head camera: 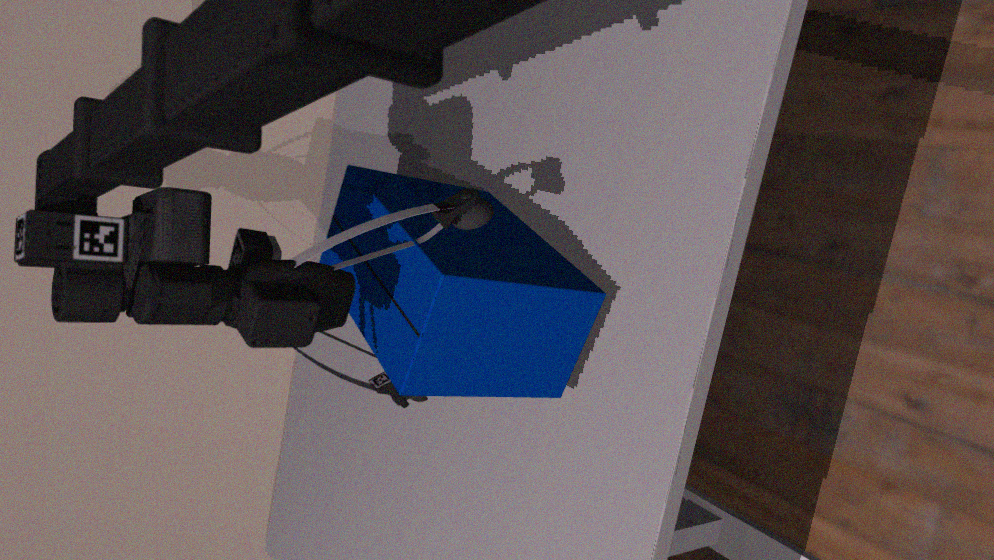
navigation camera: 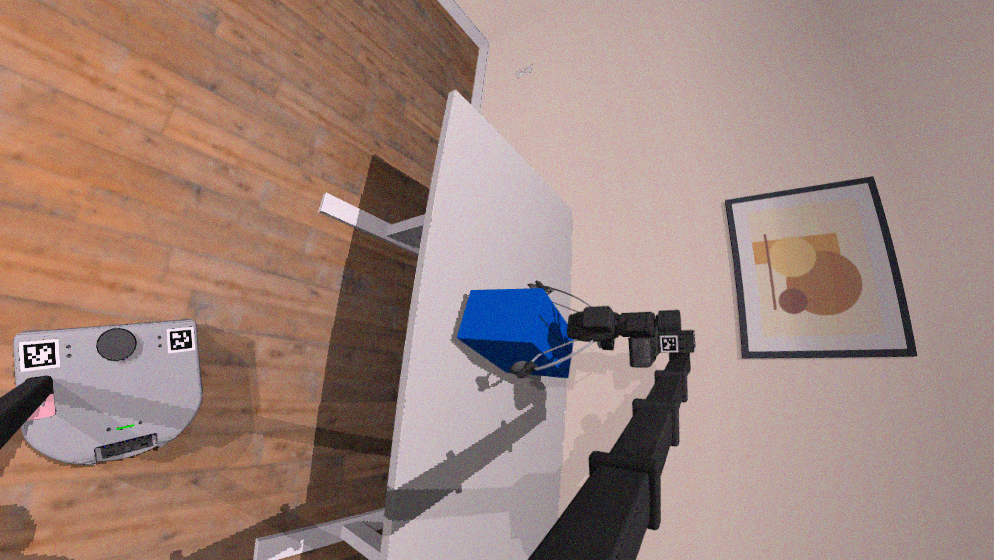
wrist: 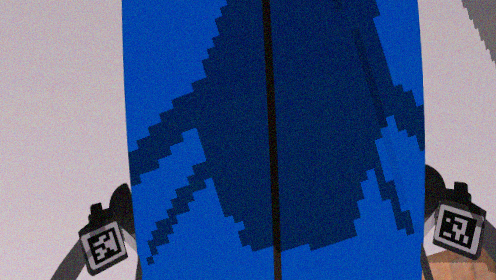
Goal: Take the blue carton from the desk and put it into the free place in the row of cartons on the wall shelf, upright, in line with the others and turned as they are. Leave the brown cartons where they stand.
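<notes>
The blue carton is over the white desk, with a dark line across its top. A thin strip of shadow shows along its lower edge in the head view, so it appears slightly raised. My gripper reaches down from above and is shut on the blue carton, with one fingertip pressed against each of two opposite sides. The carton's far sides and underside are hidden. The wall shelf, its free place and the brown cartons do not show.
The telescoping arm reaches over the desk. A plain wall stands behind it, with a framed picture. My base stands on the wooden floor in front of the desk. A desk leg sticks out toward the floor.
</notes>
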